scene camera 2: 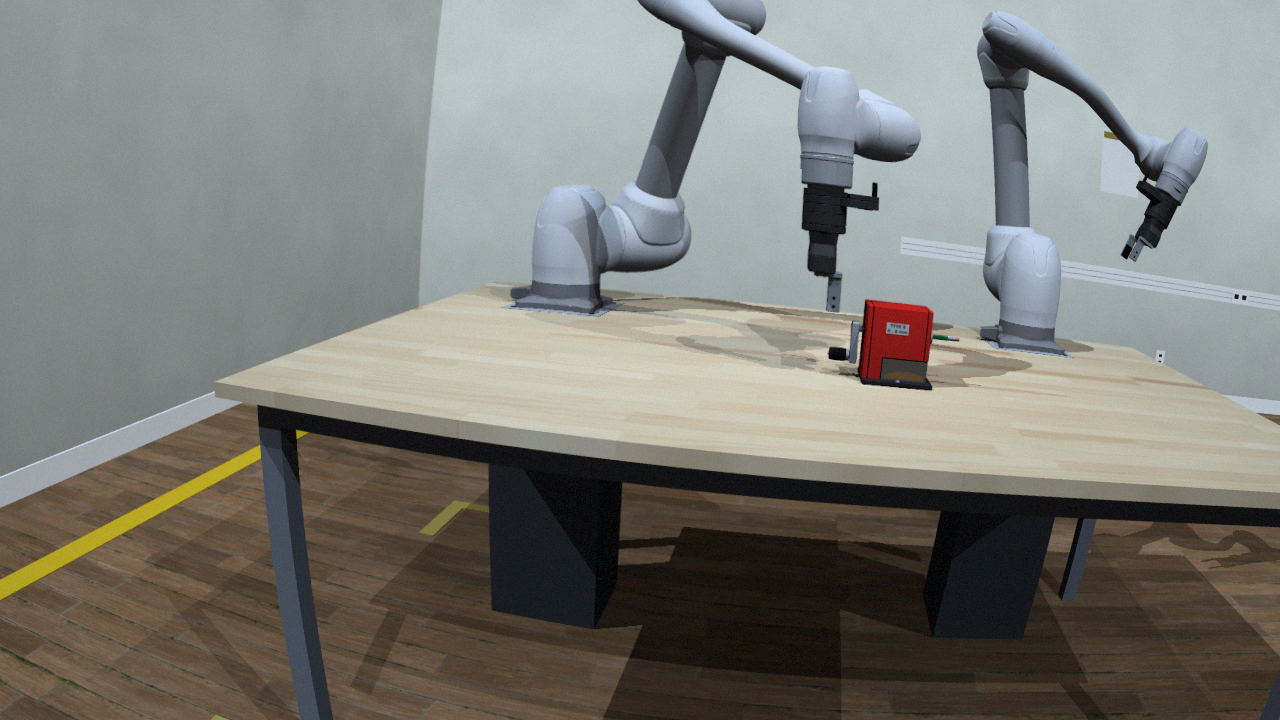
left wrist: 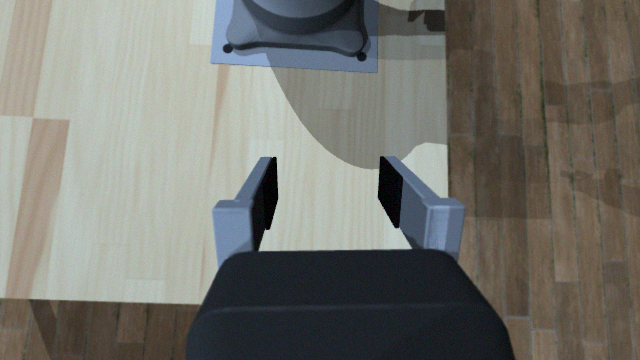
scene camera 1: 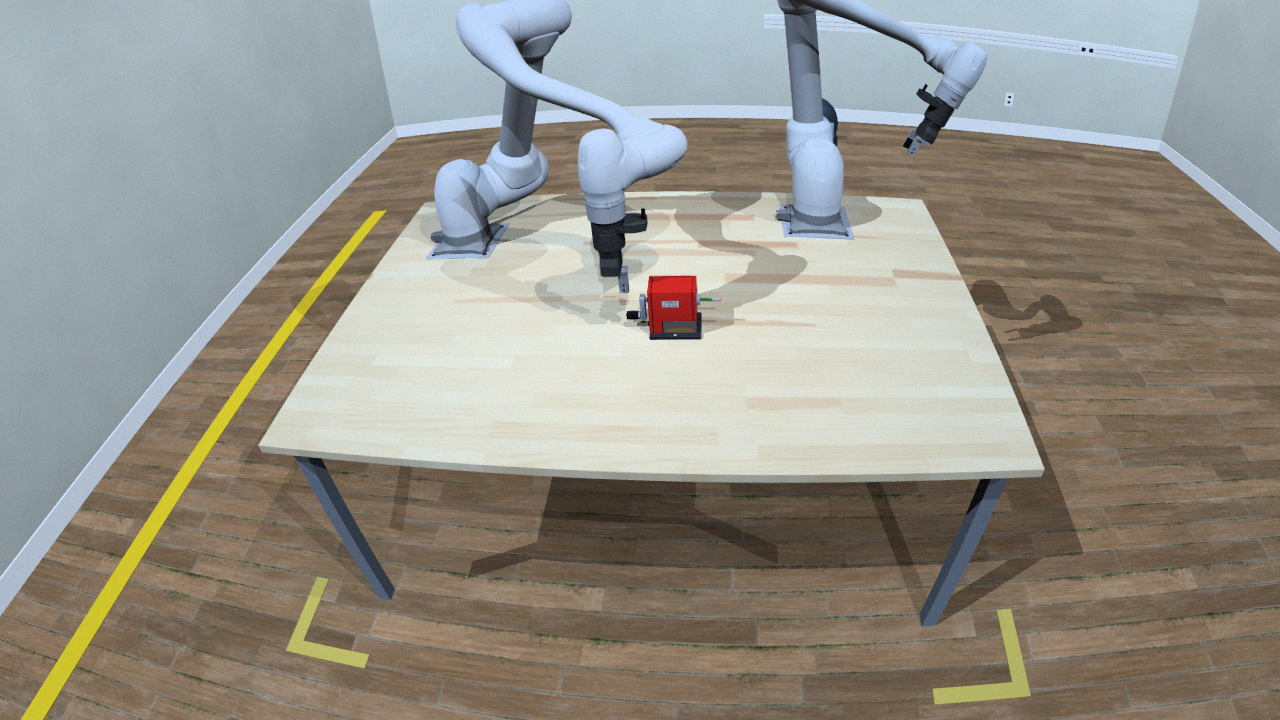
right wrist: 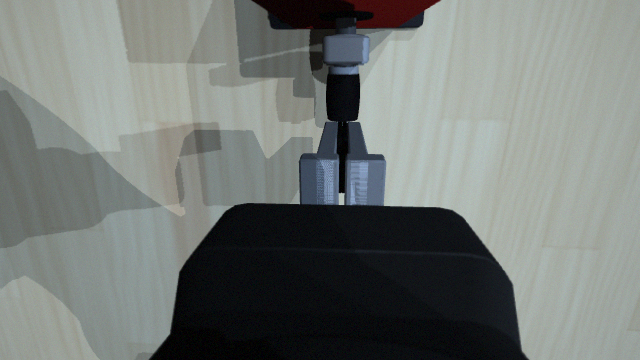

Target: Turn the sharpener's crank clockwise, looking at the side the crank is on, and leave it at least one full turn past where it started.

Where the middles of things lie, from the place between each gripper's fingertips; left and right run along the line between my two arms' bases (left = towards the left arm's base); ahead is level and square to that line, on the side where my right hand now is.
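My right gripper (scene camera 2: 832,311) is now 9 cm above the black knob (right wrist: 343,84) and 2 cm to the right of it. And my left gripper (scene camera 2: 1127,258), that's now 53 cm short of the black knob, 88 cm to the left of it and 23 cm above it. Going by its middle, the black knob is nearer to my right gripper than to my left gripper.
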